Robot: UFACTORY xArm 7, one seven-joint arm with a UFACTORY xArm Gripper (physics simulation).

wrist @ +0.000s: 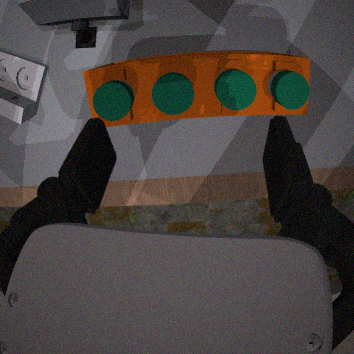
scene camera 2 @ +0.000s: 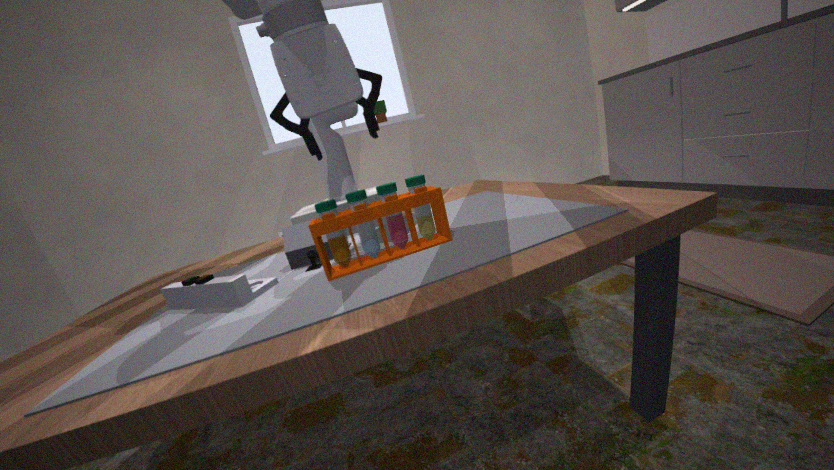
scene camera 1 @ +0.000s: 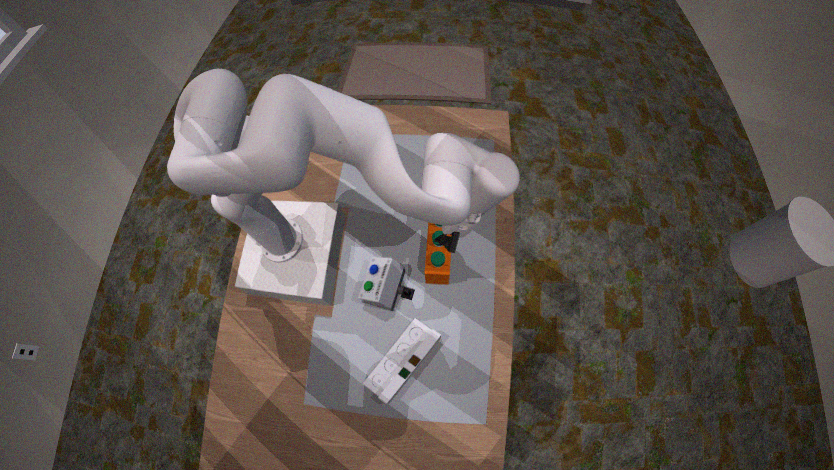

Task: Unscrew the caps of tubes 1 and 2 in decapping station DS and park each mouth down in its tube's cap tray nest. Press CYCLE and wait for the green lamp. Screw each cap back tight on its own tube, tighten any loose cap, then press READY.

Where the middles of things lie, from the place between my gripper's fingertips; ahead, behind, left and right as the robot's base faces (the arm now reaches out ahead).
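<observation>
Looking at the grey control box (scene camera 1: 382, 283), I find my gripper 12 cm past it and 13 cm to the left of it. My gripper is also 15 cm above the box.
</observation>
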